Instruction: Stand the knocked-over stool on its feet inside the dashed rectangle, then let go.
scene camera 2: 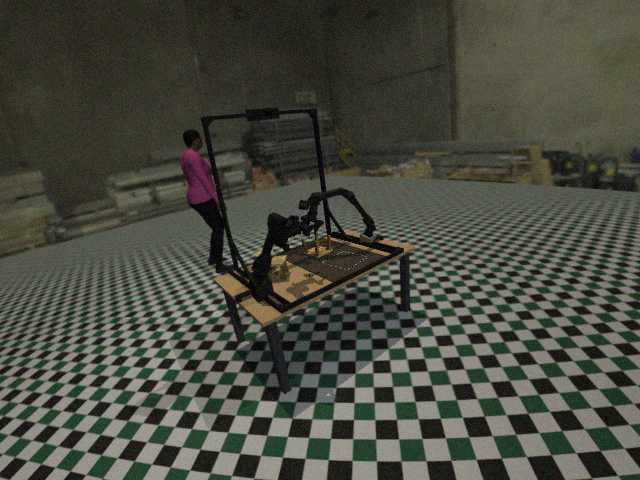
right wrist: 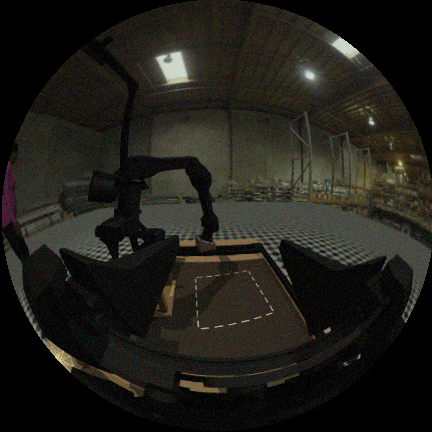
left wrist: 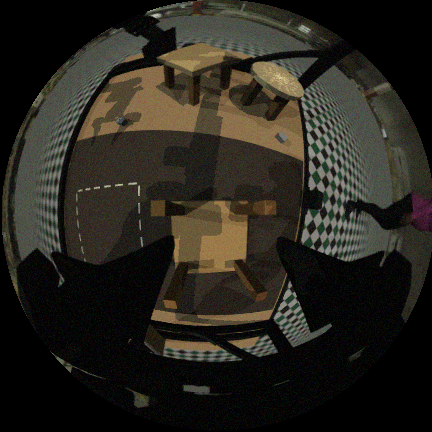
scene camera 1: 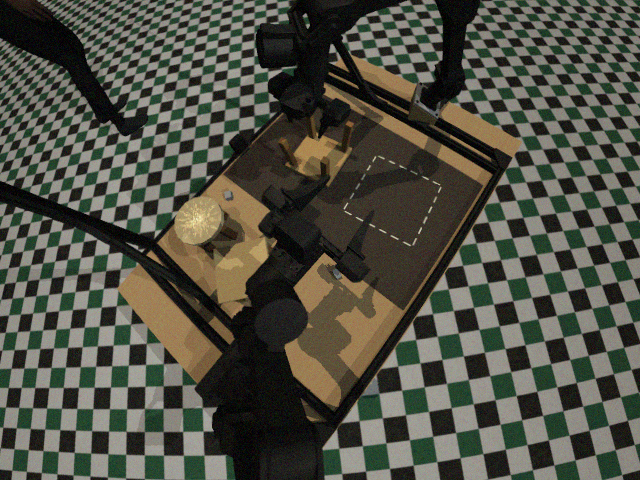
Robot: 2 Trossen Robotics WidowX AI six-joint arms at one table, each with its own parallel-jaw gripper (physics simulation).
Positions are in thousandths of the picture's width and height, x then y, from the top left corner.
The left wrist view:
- my left gripper: 527, 561
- round golden-topped stool: 635, 182, on the table
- dark mat: 402, 383
